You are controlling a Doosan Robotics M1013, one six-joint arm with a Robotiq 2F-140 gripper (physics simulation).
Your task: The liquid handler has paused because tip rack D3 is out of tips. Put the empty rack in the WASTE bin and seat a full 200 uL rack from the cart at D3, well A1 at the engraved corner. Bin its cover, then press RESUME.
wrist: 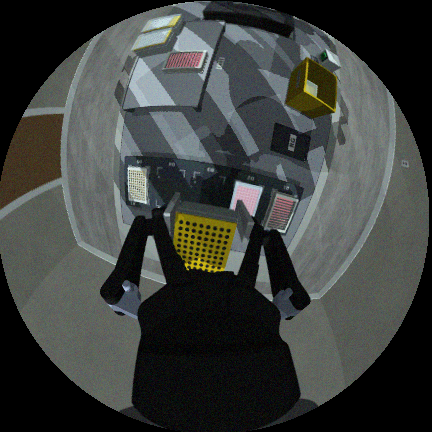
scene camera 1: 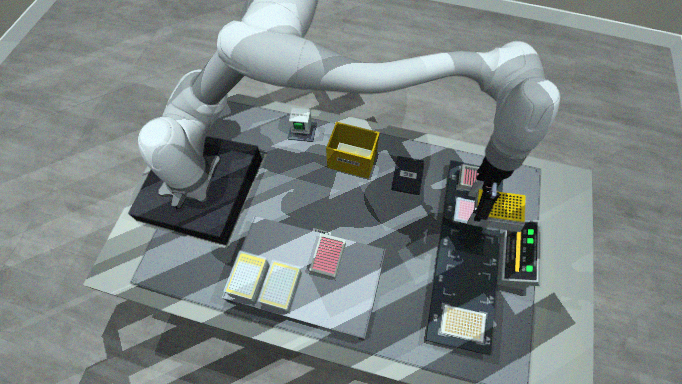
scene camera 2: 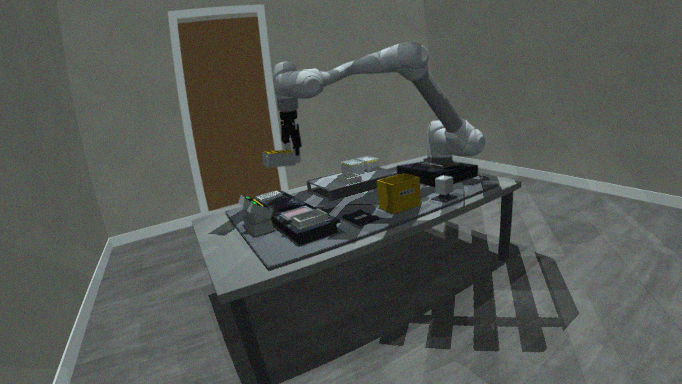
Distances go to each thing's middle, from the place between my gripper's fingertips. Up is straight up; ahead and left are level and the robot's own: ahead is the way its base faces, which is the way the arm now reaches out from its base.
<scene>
I see my gripper 4 cm short of the tan rack (scene camera 1: 465,324), 27 cm to the left of it and 21 cm above it. From my hand the other things lie so: green-lit box (scene camera 1: 302,128) (60 cm behind, 36 cm to the left, 22 cm below); yellow waste bin (scene camera 1: 354,164) (38 cm behind, 26 cm to the left, 21 cm below).
</scene>
